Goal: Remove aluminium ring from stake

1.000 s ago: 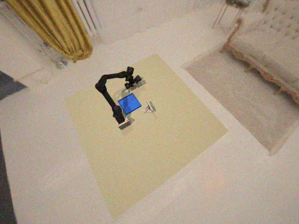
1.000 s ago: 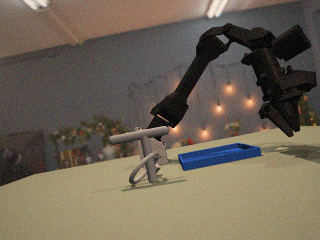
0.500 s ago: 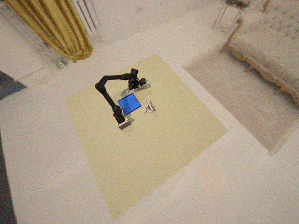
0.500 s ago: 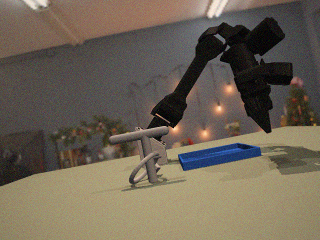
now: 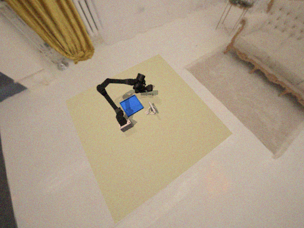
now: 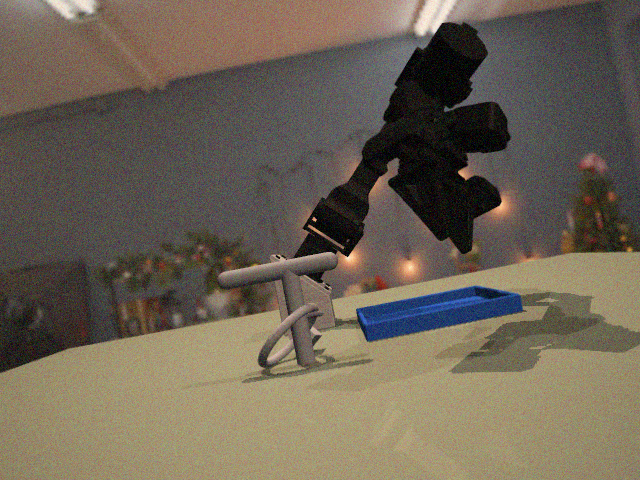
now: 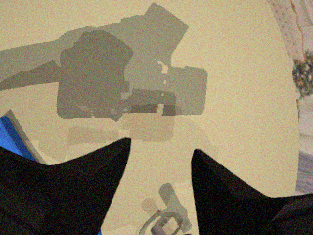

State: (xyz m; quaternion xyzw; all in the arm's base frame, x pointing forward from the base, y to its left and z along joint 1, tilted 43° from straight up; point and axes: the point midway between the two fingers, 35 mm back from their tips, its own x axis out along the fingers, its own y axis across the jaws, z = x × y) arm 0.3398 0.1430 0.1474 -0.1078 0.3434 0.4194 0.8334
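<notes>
Now: the aluminium ring 50 mm behind my gripper tip, 190 mm to the right of it and 70 mm below it. From my gripper tip the other things lie so: blue tray: 210 mm behind, 20 mm to the right, 90 mm below.
</notes>
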